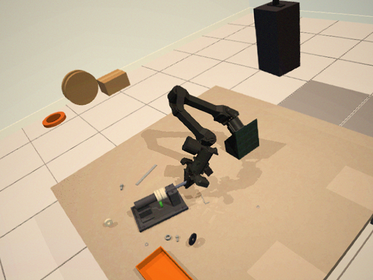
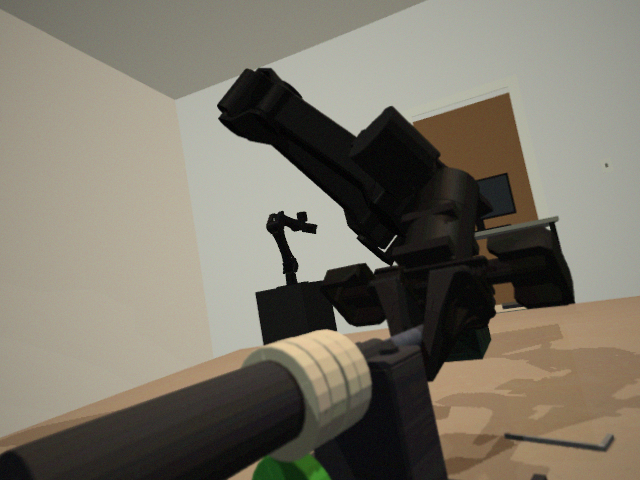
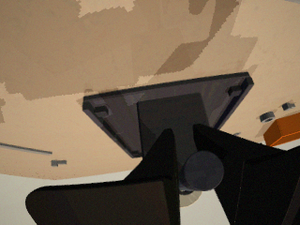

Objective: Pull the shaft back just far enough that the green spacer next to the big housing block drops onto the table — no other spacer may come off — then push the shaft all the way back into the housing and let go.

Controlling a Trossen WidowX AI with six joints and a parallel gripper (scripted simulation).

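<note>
The grey shaft is 5 cm ahead of my gripper tip, 3 cm above it and 1 cm to the right of it. Also, from my gripper tip: allen key (8 cm to the left, 5 cm below, 4 cm behind); then green spacer (12 cm ahead, 2 cm to the right, 2 cm below); then black ring (23 cm to the left, 11 cm ahead, 3 cm below).
</note>
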